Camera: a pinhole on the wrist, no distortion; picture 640 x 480 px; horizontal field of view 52.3 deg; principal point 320.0 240.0 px. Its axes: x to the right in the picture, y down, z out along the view. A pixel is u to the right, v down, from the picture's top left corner.
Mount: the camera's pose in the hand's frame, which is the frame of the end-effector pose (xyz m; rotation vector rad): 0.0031 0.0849 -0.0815 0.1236 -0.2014 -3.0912
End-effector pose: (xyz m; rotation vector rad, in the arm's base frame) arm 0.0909 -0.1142 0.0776 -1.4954 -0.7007 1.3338
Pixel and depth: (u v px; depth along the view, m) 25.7 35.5 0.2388
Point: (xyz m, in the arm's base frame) -0.0700 -0.0621 -0.1236
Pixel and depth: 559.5 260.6 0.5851
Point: -0.4542 -0.2542 0.0964
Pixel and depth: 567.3 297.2 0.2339
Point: -0.0886 -0.1976 0.0470
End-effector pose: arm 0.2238 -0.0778 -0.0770 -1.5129 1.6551 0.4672
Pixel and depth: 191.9 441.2 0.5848
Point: 0.4110 0.2629 -0.4440
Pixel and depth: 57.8 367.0 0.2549
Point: 0.2194 0.0194 -0.2705
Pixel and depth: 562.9 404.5 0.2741
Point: 0.2330 0.1489 -0.1103
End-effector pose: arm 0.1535 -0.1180 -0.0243 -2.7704 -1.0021 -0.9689
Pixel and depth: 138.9 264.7 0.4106
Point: 0.4610 -0.0917 -0.2250
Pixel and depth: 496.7 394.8 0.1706
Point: 0.2068 -0.1791 -0.1168
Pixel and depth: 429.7 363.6 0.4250
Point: 0.3141 -0.1371 -0.3485
